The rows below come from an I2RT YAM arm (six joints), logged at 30 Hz.
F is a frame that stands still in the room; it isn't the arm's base.
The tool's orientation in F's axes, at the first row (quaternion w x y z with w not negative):
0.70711, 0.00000, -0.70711, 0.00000
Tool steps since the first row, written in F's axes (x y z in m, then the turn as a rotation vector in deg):
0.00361, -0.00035, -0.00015, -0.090, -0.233, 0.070
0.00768, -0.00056, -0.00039, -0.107, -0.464, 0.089
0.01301, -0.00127, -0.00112, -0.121, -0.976, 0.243
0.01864, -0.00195, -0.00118, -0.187, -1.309, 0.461
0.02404, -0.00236, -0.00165, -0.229, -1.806, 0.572
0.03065, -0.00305, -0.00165, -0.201, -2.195, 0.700
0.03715, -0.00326, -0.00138, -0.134, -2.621, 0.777
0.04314, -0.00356, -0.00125, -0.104, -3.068, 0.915
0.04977, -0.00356, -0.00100, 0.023, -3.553, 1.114
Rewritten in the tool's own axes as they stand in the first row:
-0.00015, -0.00035, -0.00361, 0.070, -0.233, 0.090
-0.00039, -0.00056, -0.00768, 0.089, -0.464, 0.107
-0.00112, -0.00127, -0.01301, 0.243, -0.976, 0.121
-0.00118, -0.00195, -0.01864, 0.461, -1.309, 0.187
-0.00165, -0.00236, -0.02404, 0.572, -1.806, 0.229
-0.00165, -0.00305, -0.03065, 0.700, -2.195, 0.201
-0.00138, -0.00326, -0.03715, 0.777, -2.621, 0.134
-0.00125, -0.00356, -0.04314, 0.915, -3.068, 0.104
-0.00100, -0.00356, -0.04977, 1.114, -3.553, -0.023

